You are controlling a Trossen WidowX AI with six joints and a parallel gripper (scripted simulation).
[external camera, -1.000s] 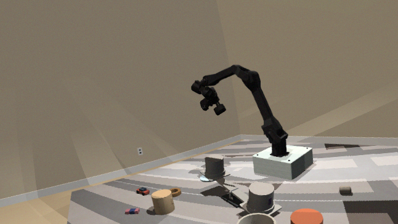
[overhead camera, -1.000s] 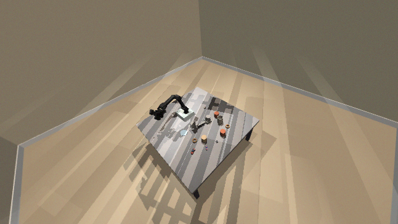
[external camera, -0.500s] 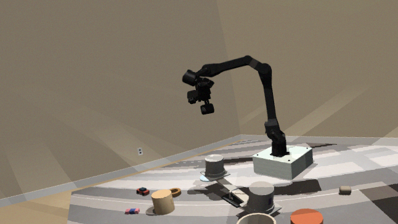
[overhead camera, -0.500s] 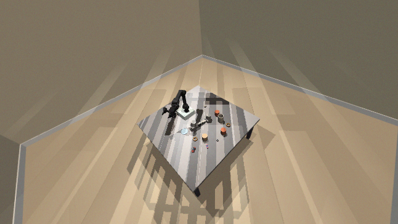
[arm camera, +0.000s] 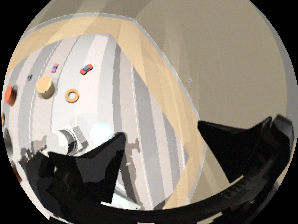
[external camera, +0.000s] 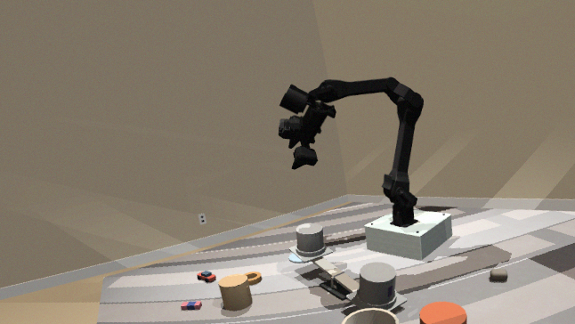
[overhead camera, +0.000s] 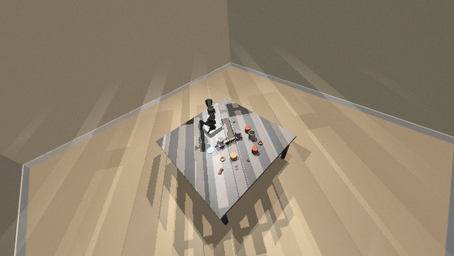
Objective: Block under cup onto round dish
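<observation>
My gripper tip is 7 cm short of the grey cup, 42 cm to the right of it and 26 cm above it. Also, from my gripper tip: small balance: 7 cm ahead, 26 cm to the left, 30 cm below; tan cylinder: 28 cm ahead, 16 cm to the left, 29 cm below; pale blue round dish: 2 cm ahead, 1 cm to the left, 32 cm below.
</observation>
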